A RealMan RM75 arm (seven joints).
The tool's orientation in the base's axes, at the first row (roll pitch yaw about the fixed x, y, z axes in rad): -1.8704, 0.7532, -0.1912
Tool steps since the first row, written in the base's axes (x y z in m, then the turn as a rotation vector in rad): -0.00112, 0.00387, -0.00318, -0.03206, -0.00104, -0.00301; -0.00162, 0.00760, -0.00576, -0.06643, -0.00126, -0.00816; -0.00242, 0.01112, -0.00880, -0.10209, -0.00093, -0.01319; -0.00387, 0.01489, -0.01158, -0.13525, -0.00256, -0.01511; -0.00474, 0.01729, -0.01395, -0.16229, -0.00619, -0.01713
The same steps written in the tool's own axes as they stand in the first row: 0.00084, 0.00236, 0.00448, -0.02076, 0.02464, 0.00017; 0.00173, 0.00389, 0.00869, -0.04182, 0.05224, 0.00163; 0.00274, 0.00598, 0.01279, -0.06397, 0.08057, 0.00363; 0.00308, 0.00831, 0.01710, -0.08618, 0.10532, 0.00300; 0.00375, 0.01017, 0.01996, -0.10366, 0.12619, 0.00034
